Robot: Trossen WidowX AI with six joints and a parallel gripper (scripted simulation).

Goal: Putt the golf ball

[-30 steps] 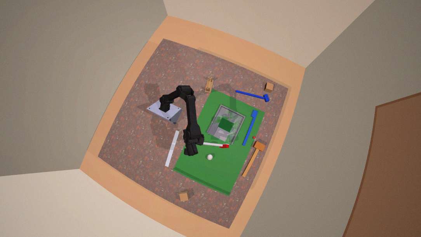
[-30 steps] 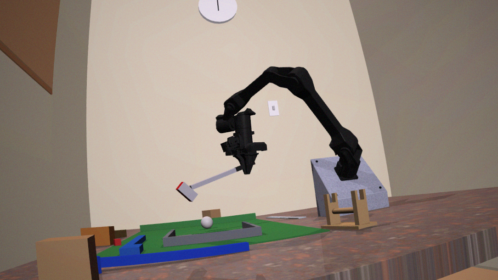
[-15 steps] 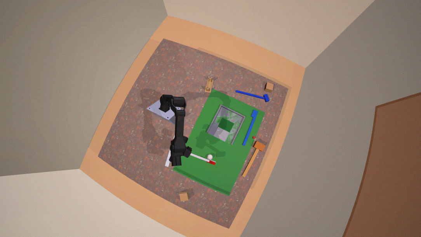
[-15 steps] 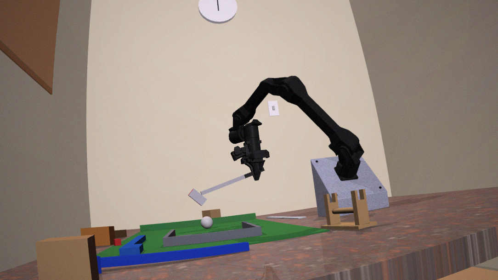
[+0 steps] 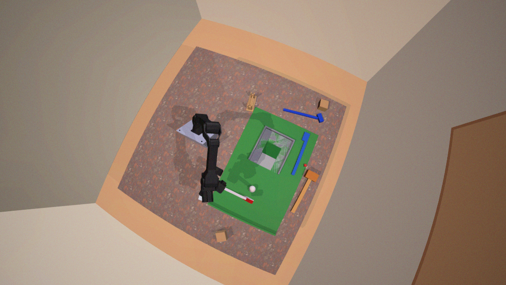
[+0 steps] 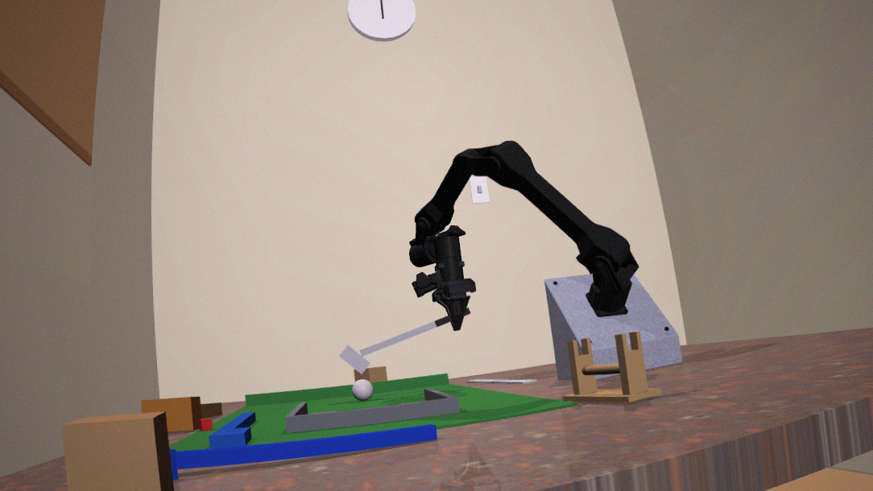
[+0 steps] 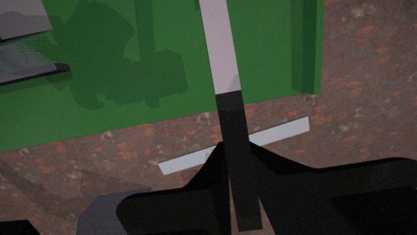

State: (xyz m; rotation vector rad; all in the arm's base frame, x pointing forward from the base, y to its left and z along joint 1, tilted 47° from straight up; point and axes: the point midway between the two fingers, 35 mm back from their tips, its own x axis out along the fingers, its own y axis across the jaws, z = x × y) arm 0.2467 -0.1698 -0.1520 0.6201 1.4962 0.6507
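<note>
Now: the red putter 120 mm ahead of my gripper tip and 10 mm to the left of it. From my gripper tip the other things lie so: wooden stand 580 mm to the left, 90 mm below, 50 mm behind; green mat 230 mm ahead, 220 mm to the left, 120 mm below; white golf ball 220 mm ahead, 100 mm below, 70 mm to the left.
</note>
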